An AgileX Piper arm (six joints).
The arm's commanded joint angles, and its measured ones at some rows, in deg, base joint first. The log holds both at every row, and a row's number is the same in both.
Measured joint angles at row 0: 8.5, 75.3, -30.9, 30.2, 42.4, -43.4
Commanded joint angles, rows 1 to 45: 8.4, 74.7, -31.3, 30.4, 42.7, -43.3; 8.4, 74.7, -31.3, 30.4, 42.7, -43.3; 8.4, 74.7, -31.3, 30.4, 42.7, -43.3; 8.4, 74.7, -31.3, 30.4, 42.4, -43.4; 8.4, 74.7, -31.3, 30.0, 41.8, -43.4; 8.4, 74.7, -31.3, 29.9, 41.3, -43.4; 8.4, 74.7, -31.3, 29.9, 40.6, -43.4; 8.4, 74.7, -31.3, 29.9, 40.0, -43.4; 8.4, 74.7, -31.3, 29.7, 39.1, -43.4; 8.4, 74.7, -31.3, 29.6, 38.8, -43.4; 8.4, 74.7, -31.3, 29.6, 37.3, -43.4; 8.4, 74.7, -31.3, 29.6, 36.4, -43.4; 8.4, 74.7, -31.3, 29.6, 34.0, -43.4; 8.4, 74.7, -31.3, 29.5, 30.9, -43.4; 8.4, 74.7, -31.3, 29.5, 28.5, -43.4; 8.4, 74.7, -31.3, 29.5, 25.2, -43.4; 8.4, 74.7, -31.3, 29.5, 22.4, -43.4; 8.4, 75.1, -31.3, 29.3, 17.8, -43.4; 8.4, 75.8, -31.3, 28.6, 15.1, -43.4; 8.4, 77.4, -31.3, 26.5, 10.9, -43.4; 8.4, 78.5, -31.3, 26.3, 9.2, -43.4; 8.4, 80.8, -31.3, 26.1, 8.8, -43.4; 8.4, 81.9, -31.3, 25.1, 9.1, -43.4; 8.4, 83.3, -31.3, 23.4, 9.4, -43.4; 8.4, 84.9, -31.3, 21.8, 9.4, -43.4; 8.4, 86.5, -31.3, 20.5, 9.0, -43.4; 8.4, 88.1, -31.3, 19.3, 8.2, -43.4; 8.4, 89.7, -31.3, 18.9, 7.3, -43.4; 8.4, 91.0, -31.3, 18.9, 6.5, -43.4; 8.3, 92.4, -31.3, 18.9, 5.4, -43.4; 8.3, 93.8, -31.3, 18.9, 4.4, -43.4; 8.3, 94.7, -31.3, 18.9, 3.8, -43.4; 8.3, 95.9, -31.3, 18.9, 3.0, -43.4; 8.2, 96.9, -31.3, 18.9, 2.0, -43.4; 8.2, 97.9, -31.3, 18.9, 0.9, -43.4; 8.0, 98.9, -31.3, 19.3, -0.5, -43.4; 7.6, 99.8, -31.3, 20.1, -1.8, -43.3; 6.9, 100.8, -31.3, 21.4, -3.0, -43.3; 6.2, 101.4, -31.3, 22.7, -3.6, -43.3; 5.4, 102.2, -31.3, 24.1, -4.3, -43.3; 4.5, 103.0, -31.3, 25.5, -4.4, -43.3; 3.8, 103.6, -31.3, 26.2, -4.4, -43.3; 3.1, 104.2, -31.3, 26.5, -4.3, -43.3; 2.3, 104.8, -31.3, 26.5, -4.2, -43.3; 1.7, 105.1, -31.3, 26.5, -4.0, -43.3
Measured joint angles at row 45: 4.5, 102.0, -31.7, 24.8, -5.5, -43.4
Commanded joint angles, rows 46 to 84: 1.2, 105.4, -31.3, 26.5, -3.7, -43.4; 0.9, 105.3, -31.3, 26.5, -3.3, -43.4; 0.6, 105.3, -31.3, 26.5, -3.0, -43.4; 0.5, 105.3, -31.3, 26.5, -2.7, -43.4; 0.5, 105.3, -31.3, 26.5, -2.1, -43.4; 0.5, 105.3, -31.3, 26.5, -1.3, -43.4; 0.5, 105.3, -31.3, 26.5, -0.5, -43.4; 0.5, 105.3, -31.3, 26.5, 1.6, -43.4; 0.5, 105.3, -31.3, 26.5, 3.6, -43.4; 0.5, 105.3, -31.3, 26.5, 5.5, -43.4; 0.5, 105.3, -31.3, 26.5, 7.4, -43.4; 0.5, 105.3, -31.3, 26.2, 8.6, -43.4; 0.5, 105.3, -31.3, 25.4, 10.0, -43.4; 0.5, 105.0, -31.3, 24.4, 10.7, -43.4; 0.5, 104.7, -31.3, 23.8, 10.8, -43.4; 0.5, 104.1, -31.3, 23.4, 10.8, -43.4; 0.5, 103.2, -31.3, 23.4, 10.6, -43.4; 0.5, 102.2, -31.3, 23.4, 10.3, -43.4; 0.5, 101.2, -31.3, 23.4, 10.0, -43.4; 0.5, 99.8, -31.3, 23.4, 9.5, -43.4; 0.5, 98.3, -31.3, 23.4, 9.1, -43.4; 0.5, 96.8, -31.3, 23.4, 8.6, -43.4; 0.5, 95.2, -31.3, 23.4, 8.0, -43.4; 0.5, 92.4, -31.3, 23.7, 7.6, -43.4; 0.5, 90.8, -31.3, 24.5, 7.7, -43.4; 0.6, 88.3, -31.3, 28.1, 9.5, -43.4; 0.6, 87.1, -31.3, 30.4, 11.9, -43.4; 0.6, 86.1, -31.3, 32.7, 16.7, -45.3; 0.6, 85.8, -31.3, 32.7, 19.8, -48.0; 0.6, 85.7, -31.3, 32.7, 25.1, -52.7; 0.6, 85.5, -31.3, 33.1, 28.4, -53.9; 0.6, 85.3, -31.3, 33.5, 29.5, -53.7; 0.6, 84.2, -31.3, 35.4, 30.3, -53.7; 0.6, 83.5, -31.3, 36.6, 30.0, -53.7; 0.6, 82.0, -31.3, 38.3, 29.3, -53.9; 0.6, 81.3, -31.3, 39.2, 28.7, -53.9; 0.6, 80.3, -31.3, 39.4, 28.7, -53.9; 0.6, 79.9, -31.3, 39.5, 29.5, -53.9; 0.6, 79.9, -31.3, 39.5, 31.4, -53.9
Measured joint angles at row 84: 0.7, 81.3, -31.3, 38.4, 29.2, -53.3
